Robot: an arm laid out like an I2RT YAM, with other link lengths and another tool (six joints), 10 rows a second.
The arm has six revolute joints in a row. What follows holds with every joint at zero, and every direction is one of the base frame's.
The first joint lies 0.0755 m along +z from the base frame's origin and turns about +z.
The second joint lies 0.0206 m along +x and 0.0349 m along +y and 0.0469 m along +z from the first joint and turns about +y.
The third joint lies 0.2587 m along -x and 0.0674 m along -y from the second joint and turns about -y.
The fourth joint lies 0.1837 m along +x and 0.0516 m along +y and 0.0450 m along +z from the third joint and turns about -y.
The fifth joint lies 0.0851 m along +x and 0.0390 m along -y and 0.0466 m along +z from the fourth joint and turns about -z.
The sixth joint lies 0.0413 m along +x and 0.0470 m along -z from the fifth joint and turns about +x.
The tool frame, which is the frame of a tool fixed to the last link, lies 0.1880 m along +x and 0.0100 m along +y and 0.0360 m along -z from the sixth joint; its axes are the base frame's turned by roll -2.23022, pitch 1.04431 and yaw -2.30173 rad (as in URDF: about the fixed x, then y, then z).
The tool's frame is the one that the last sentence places.
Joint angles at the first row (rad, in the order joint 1, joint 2, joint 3, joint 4, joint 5, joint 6):
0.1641, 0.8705, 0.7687, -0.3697, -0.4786, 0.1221
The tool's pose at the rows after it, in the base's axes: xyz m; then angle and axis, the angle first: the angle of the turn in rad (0 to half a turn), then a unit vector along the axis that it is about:
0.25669, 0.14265, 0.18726, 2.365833, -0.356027, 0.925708, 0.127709
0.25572, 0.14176, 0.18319, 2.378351, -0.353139, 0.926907, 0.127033
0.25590, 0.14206, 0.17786, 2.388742, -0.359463, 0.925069, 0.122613
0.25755, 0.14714, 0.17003, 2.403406, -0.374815, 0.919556, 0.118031
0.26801, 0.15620, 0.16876, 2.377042, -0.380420, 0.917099, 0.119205
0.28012, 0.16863, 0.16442, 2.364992, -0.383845, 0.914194, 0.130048
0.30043, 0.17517, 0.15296, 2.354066, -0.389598, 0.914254, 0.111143
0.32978, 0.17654, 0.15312, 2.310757, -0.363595, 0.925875, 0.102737
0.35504, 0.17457, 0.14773, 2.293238, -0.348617, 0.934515, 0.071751
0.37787, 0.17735, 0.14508, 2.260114, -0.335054, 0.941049, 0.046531
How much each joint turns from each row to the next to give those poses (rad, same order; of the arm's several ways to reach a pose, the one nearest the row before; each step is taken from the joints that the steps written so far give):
-0.0011, 0.0008, -0.0002, 0.0009, -0.0031, 0.0033
0.0013, 0.0015, -0.0043, -0.0067, 0.0057, 0.0012
0.0040, 0.0113, -0.0072, 0.0042, 0.0016, -0.0166
0.0260, 0.0299, -0.0113, 0.0242, 0.0096, -0.0210
0.0385, 0.0332, -0.0396, 0.1084, 0.0253, 0.0188
0.0333, 0.0668, -0.0364, 0.1261, 0.0099, 0.0273
0.0366, 0.0966, -0.0276, 0.1332, 0.0532, -0.0140
0.0099, 0.0968, -0.0196, 0.1663, 0.0586, 0.0389
0.0227, 0.0900, 0.0135, 0.0891, 0.0847, -0.0070
0.0337, 0.0867, 0.0021, 0.1152, 0.0851, 0.0004

